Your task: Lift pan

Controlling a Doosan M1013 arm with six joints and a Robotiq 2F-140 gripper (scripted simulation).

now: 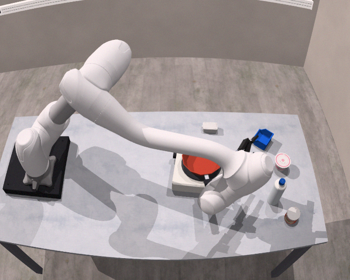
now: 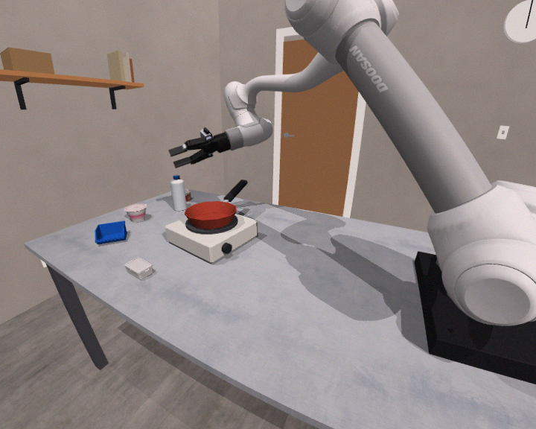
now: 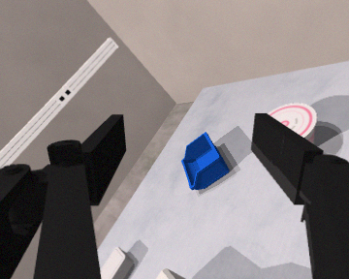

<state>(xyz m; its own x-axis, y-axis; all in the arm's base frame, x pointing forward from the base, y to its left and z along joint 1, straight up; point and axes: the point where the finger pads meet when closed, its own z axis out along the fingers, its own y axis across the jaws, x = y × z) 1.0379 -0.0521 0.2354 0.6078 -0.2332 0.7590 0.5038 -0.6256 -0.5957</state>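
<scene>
Right now the red pan is 210 mm behind my hand, 20 mm to the left of it and 170 mm below it. Also, from my hand: white hot plate: 240 mm behind, 90 mm to the left, 240 mm below; then white bottle: 130 mm ahead, 100 mm to the right, 200 mm below; then blue bin: 130 mm ahead, 260 mm to the left, 260 mm below.
</scene>
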